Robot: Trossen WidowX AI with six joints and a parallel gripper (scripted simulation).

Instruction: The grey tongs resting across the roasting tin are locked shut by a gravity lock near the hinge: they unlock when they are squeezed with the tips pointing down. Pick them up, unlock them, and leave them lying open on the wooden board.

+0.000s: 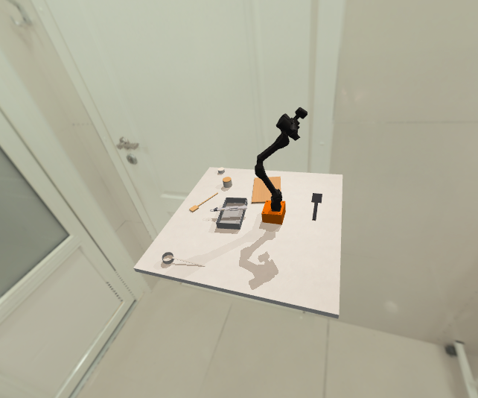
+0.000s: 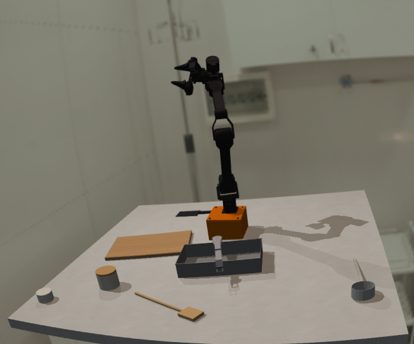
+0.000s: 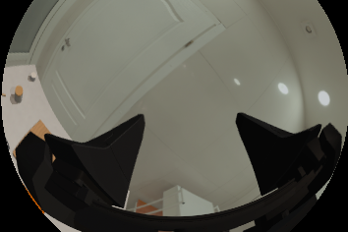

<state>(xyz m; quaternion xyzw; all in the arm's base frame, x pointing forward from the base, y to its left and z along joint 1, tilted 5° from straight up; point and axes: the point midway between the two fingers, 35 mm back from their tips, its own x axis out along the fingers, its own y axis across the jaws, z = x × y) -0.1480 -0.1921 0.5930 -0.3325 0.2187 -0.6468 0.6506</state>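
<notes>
Right now my gripper tip is 690 mm above the grey roasting tin, 450 mm short of it and 220 mm to the right of it. From my gripper tip the other things lie so: black spatula 710 mm below, 170 mm behind; then wooden board 710 mm below, 250 mm ahead, 150 mm to the right; then lidded canister 680 mm below, 630 mm ahead, 170 mm to the right.
</notes>
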